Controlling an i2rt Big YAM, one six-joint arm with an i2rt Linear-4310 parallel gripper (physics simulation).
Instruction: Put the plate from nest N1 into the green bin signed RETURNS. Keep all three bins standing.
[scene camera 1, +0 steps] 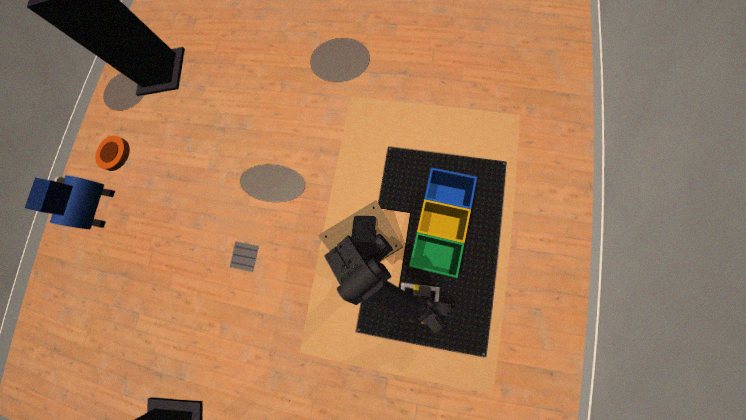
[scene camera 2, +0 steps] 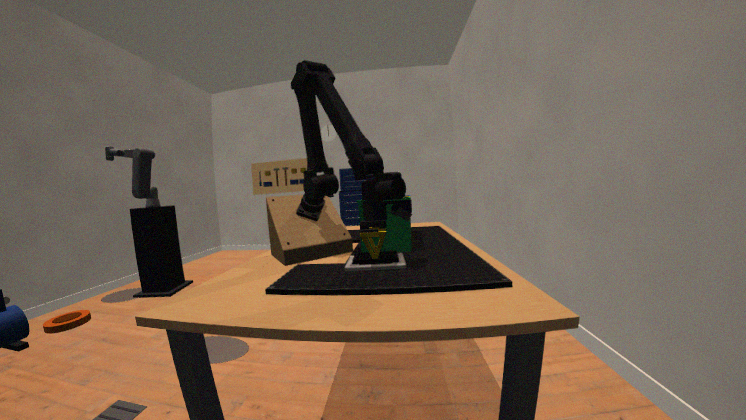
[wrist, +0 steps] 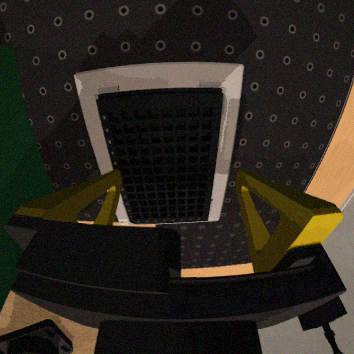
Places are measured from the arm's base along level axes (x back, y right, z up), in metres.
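Pixels of known places: gripper, fingertip midpoint: [scene camera 2: 375,255] [wrist: 177,175]; arm's base, origin of the base link: [scene camera 1: 363,229] [scene camera 2: 310,208] [wrist: 32,343].
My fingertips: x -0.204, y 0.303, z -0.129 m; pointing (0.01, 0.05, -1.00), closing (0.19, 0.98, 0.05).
Observation:
For each thing: its top centre in the pictures, then the offset to it from my fingertips. Level surfaces: height alone.
- plate, middle of its top: [wrist: 164,174] [scene camera 2: 375,255] [scene camera 1: 419,300] dy -0.011, dx -0.001, dz -0.003 m
- green bin, middle of its top: [scene camera 2: 385,198] [scene camera 1: 436,254] dy -0.188, dx -0.071, dz +0.151 m
- yellow bin, middle of its top: [scene camera 1: 444,220] dy -0.314, dx -0.109, dz +0.151 m
- blue bin, middle of its top: [scene camera 1: 450,187] dy -0.440, dx -0.147, dz +0.151 m
- black perforated mat, its level: dz -0.029 m
- table, its level: dz -0.042 m
The plate [wrist: 162,155] is black with a grid of wells and sits flat in the pale grey frame of the nest [scene camera 1: 436,294] [scene camera 2: 360,267] [wrist: 159,75]. My gripper [scene camera 2: 374,255] [wrist: 177,175] is open and empty. It points down over the plate, its yellow fingers apart on either side of the near part in the wrist view; scene camera 2 shows them low, close above the nest. In scene camera 1 the arm hides most of the fingers and plate. The green bin [scene camera 1: 437,255] [scene camera 2: 399,229] [wrist: 17,125] stands upright beside the nest. No RETURNS or N1 lettering is readable.
The yellow bin [scene camera 1: 443,224] and blue bin [scene camera 1: 451,194] stand upright in a row beyond the green one on the black perforated mat [scene camera 1: 469,313] [scene camera 2: 459,271]. The arm is mounted on a sloped wooden block [scene camera 2: 308,229] on the table [scene camera 2: 334,313].

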